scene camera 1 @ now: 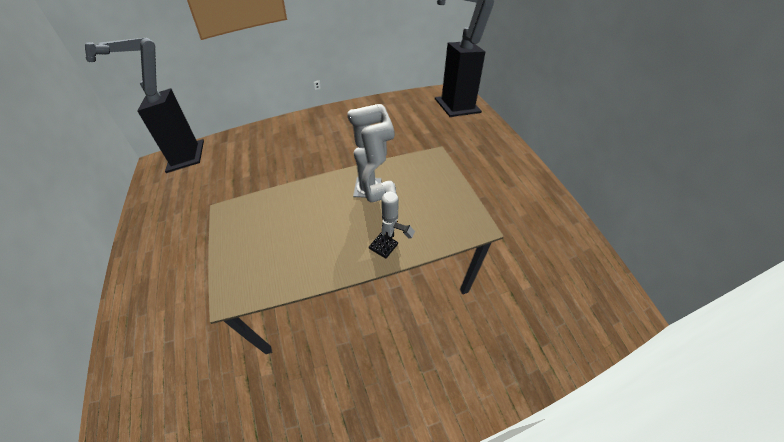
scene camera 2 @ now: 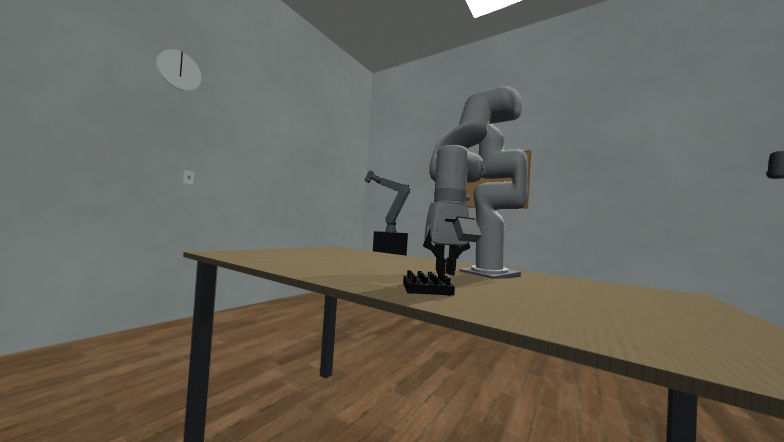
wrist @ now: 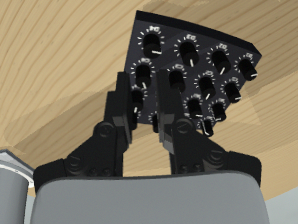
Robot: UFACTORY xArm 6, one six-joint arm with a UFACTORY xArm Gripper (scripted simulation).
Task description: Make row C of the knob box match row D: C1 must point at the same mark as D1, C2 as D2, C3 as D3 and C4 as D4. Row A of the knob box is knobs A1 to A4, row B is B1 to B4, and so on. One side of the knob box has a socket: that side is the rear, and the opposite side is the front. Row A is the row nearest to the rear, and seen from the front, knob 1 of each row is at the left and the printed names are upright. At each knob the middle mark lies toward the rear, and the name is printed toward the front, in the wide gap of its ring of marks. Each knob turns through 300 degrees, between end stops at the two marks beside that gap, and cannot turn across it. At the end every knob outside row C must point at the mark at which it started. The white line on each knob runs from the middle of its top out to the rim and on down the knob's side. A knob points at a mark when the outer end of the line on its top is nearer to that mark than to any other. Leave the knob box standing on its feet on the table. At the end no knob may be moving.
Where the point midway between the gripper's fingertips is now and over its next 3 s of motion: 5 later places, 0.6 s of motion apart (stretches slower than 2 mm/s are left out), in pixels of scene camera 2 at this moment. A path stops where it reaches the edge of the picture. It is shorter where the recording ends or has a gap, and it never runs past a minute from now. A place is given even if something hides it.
The gripper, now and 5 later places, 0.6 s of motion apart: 445,274; 445,278; 445,278; 445,268; 446,263; 447,238
